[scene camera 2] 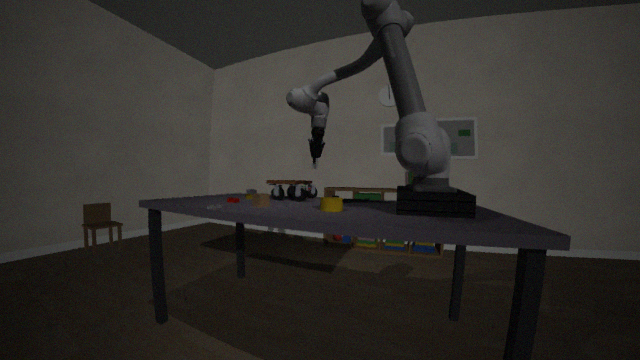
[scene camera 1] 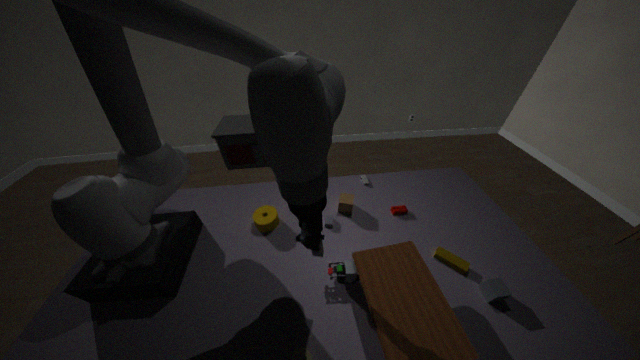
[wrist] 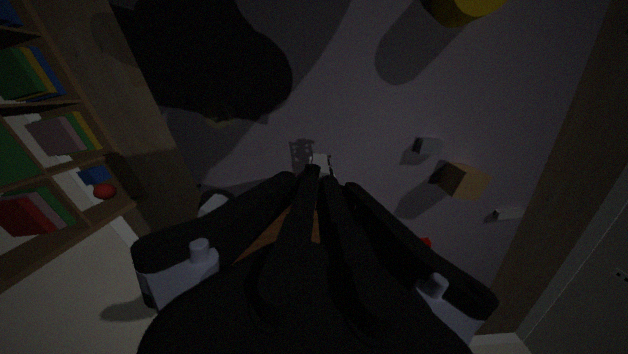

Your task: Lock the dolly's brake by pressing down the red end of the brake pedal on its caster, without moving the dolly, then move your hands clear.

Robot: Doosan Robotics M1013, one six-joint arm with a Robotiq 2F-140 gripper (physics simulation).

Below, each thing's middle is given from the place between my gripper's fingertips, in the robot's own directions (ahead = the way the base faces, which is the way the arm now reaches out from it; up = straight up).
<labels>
Right now my hand is 16 cm to the left of the wooden dolly point(scene camera 2: 298, 192), 16 cm short of it and 14 cm above it. From my hand the other things lie so: tan block point(wrist: 461, 181): 28 cm to the left, 19 cm ahead, 17 cm below.
</labels>
